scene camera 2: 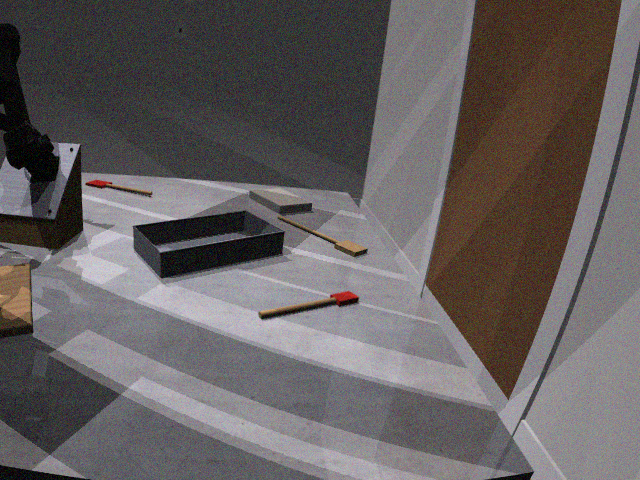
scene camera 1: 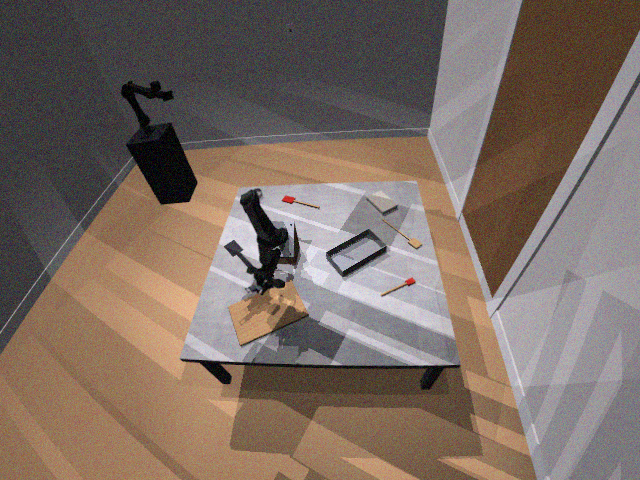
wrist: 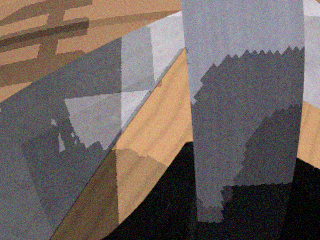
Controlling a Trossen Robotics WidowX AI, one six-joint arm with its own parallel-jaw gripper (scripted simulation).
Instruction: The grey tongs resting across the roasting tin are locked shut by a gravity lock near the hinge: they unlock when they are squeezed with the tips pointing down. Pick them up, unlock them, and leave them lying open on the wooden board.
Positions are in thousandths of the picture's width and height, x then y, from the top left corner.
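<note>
There is a grey block (scene camera 2: 440,420) here, though for the wrist view the block is out of frame. I can see a roasting tin (scene camera 2: 270,516), which scene camera 1 shows too: the tin (scene camera 1: 548,532). A wooden board (scene camera 1: 401,659) is part of the scene as well, and I find the board (wrist: 448,635) again from the wrist. And my gripper (wrist: 686,623) is there too.
</note>
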